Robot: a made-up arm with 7 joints.
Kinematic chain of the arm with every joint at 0, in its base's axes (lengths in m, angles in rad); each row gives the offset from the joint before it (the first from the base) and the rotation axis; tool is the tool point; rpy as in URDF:
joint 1: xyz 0 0 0 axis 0.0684 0.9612 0.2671
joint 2: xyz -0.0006 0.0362 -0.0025 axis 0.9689 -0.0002 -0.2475
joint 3: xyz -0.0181 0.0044 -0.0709 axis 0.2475 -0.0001 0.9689
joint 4: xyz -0.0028 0 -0.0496 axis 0.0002 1 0
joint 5: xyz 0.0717 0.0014 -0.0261 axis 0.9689 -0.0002 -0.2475
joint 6: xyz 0.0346 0 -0.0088 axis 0.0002 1 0
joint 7: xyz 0.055 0 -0.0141 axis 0.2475 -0.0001 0.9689
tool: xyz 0 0 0 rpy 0 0.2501 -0.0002
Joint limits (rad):
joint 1: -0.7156..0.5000
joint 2: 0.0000..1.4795
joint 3: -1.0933..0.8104
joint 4: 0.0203..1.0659
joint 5: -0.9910..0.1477
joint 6: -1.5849..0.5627
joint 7: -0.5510..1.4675
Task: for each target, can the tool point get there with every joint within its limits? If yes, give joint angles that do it. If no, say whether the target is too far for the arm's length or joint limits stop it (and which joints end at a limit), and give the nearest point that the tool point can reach.
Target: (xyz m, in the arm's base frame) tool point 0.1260 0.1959 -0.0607
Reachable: yes | joints -0.0580 1.2922 -0.1138 0.6908 -0.4079 -1.4206 0.1546
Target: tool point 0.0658 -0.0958 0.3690
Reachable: no: too far | nearest point 0.0728 0.1227 0.1491 | short by 0.310 m
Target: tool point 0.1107 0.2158 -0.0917
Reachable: yes | joints 0.3441 1.1455 0.2814 0.2795 -0.2931 -0.3825 0.6265
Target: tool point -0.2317 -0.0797 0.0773
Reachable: no: joint limits stop it (at a limit: joint 1, joint 3, joint 4, joint 5, joint 6) | nearest point -0.0255 -0.0448 -0.1121 | short by 0.282 m
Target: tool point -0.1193 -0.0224 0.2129
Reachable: no: joint limits stop it (at a limit: joint 1, joint 2, joint 3, joint 4) | nearest point 0.0358 0.1261 0.1294 | short by 0.230 m
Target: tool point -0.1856 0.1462 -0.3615
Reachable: no: too far | nearest point -0.1287 0.1119 -0.2493 | short by 0.130 m
